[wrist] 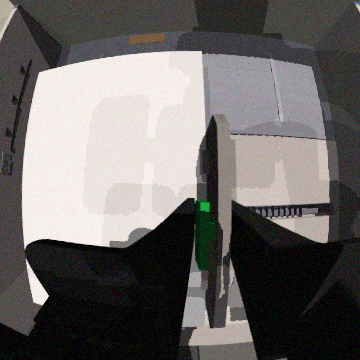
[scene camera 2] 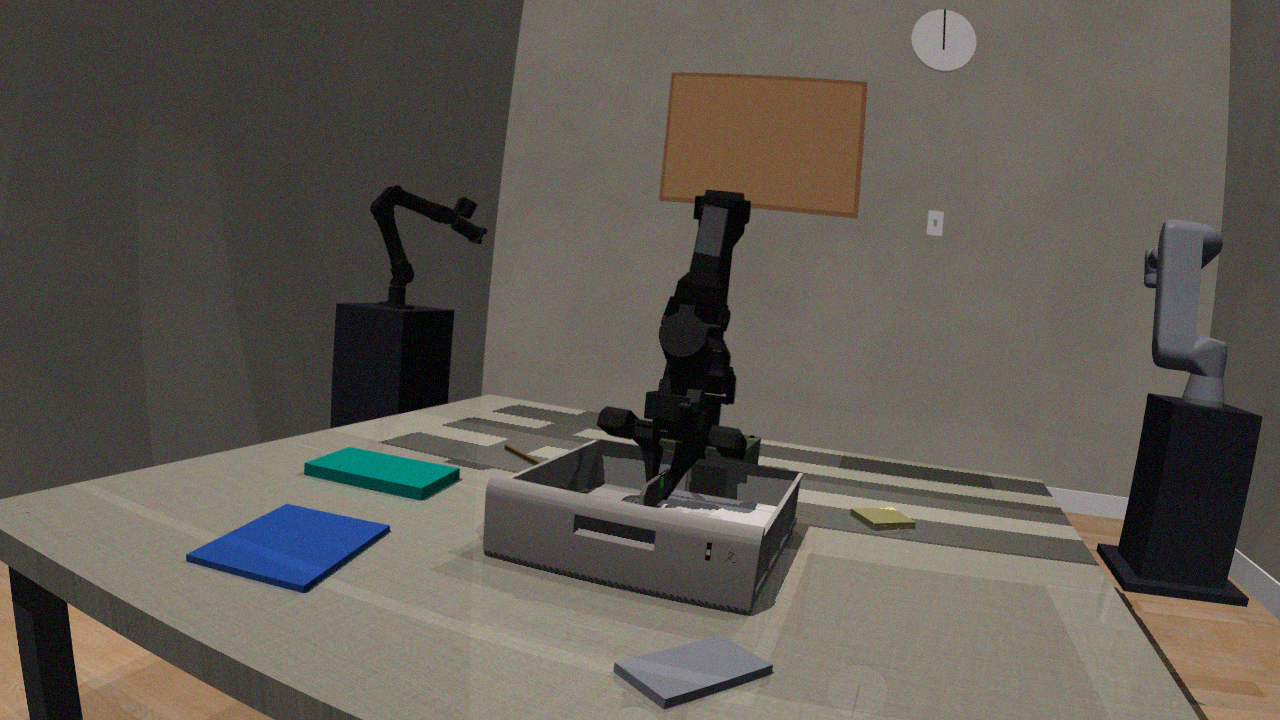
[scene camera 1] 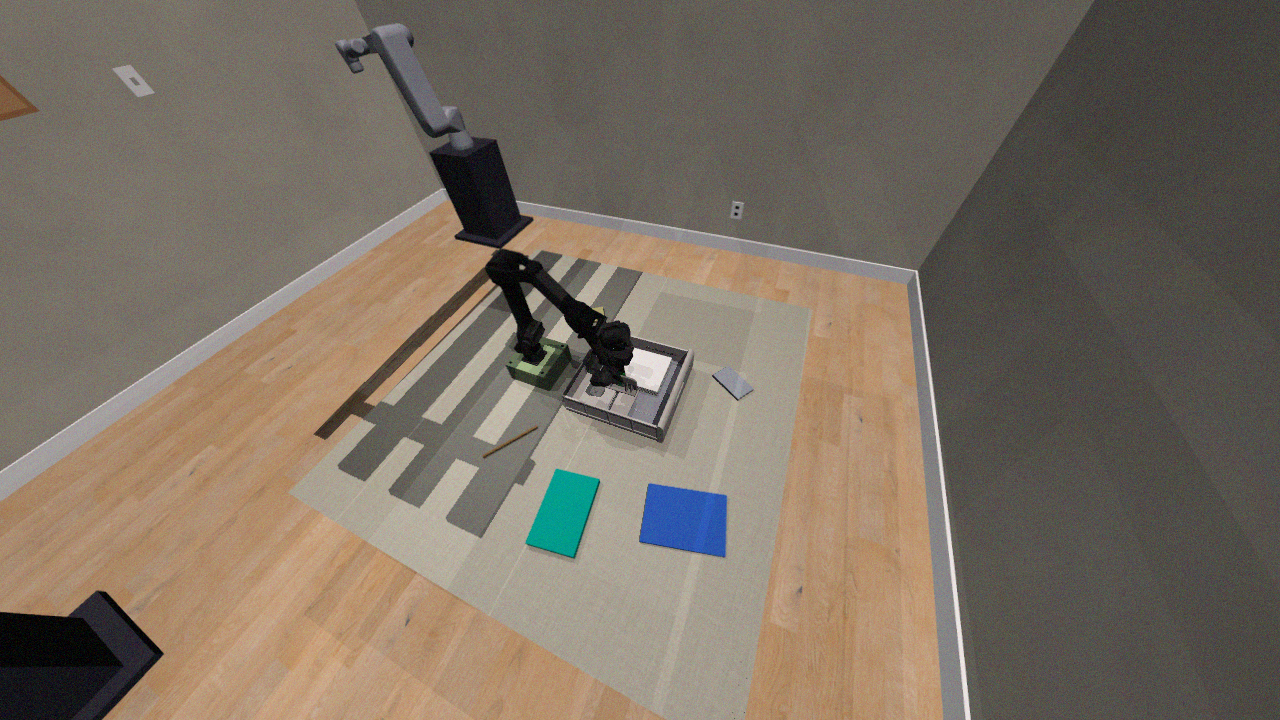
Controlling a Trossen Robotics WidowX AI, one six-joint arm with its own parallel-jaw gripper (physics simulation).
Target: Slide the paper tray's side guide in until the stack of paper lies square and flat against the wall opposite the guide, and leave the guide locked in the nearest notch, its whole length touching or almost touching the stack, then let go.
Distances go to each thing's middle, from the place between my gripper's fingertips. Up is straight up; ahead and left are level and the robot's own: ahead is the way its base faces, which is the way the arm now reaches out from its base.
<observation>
Now: hand 1 cm to the right of the green latch tab (wrist: 204,224), 1 cm past it and 1 cm above it. Round my hand: grey paper tray (scene camera 2: 588,514) (2 cm ahead, 1 cm to the left, 1 cm below); then white paper stack (scene camera 2: 744,512) (7 cm to the left, 2 cm below, 1 cm ahead); then grey pad (scene camera 2: 674,676) (33 cm ahead, 15 cm to the left, 5 cm below).
</observation>
